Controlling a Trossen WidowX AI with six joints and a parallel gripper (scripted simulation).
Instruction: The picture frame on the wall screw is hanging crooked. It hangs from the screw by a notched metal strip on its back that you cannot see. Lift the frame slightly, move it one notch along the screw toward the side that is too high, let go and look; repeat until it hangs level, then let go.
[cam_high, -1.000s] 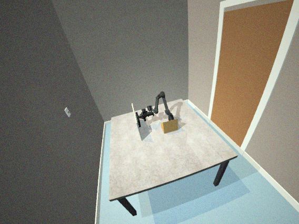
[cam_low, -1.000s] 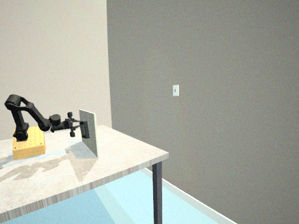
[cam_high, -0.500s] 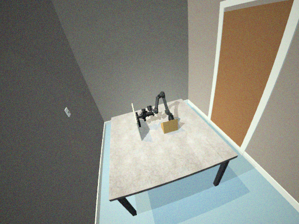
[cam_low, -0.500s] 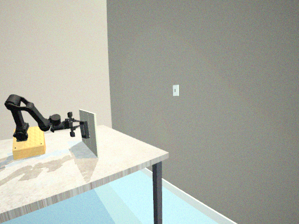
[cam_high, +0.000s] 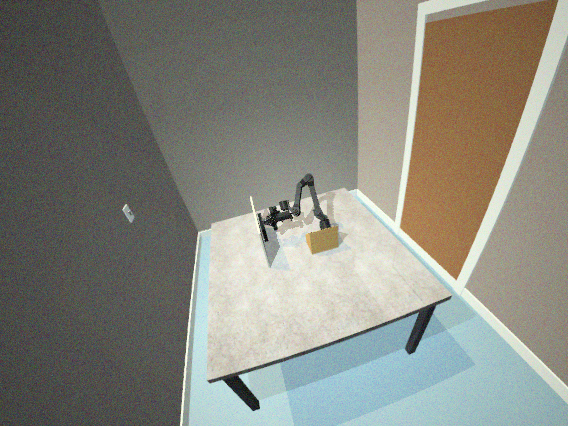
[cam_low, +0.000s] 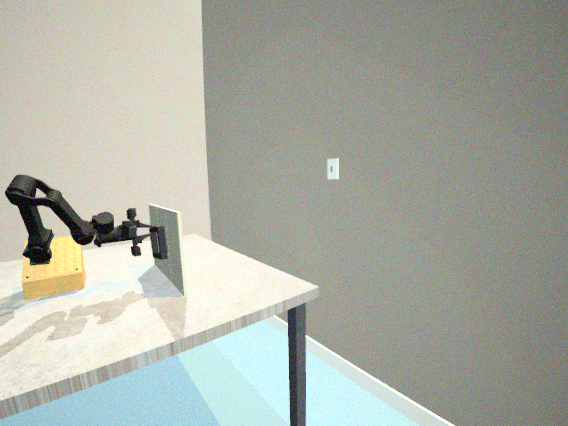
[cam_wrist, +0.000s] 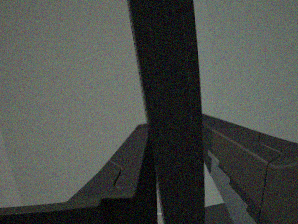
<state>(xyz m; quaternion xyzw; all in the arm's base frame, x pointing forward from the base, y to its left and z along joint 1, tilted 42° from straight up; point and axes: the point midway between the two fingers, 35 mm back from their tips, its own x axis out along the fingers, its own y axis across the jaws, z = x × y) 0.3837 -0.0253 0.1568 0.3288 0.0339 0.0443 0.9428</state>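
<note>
My gripper tip is now 5 cm above the picture frame, 1 cm to the left of it and 1 cm short of it. The rest, counted from my gripper tip: wall panel (6 cm below, 2 cm ahead).
</note>
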